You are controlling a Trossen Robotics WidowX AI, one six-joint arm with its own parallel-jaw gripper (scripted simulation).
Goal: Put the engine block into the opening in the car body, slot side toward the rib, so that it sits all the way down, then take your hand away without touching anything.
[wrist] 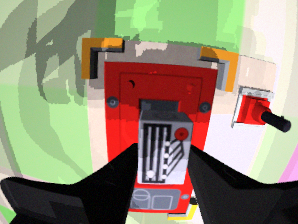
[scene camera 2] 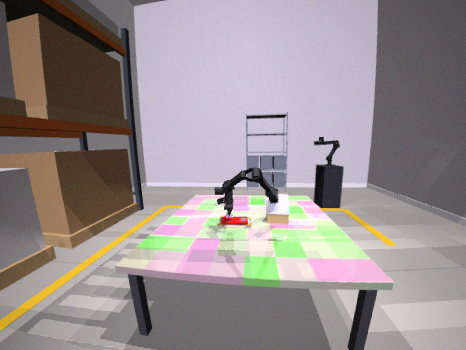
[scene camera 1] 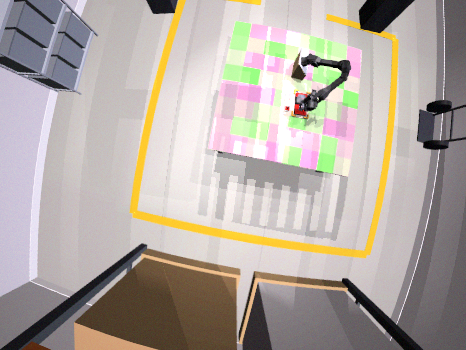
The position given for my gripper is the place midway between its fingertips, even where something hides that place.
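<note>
From the wrist view I can tell you that there's a grey engine block [wrist: 164, 138], and it's being carried by my gripper [wrist: 162, 149].
</note>
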